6 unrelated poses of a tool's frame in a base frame.
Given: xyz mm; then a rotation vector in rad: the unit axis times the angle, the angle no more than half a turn.
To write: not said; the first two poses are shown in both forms.
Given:
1: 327 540 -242 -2.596 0.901 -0.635
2: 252 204 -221 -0.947 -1.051 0.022
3: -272 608 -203 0.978 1.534 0.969
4: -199 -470 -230 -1.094 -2.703 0.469
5: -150 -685 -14 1.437 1.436 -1.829
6: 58 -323 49 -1.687 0.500 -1.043
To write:
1: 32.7 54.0 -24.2 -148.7 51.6 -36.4
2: 25.2 20.4 -22.1 -54.3 -60.2 1.3
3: -27.2 60.8 -20.3 56.0 87.9 55.5
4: -19.9 -47.0 -23.0 -62.7 -154.9 26.9
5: -15.0 -68.5 -1.4 82.3 82.3 -104.8
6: 5.8 -32.3 4.9 -96.7 28.6 -59.8
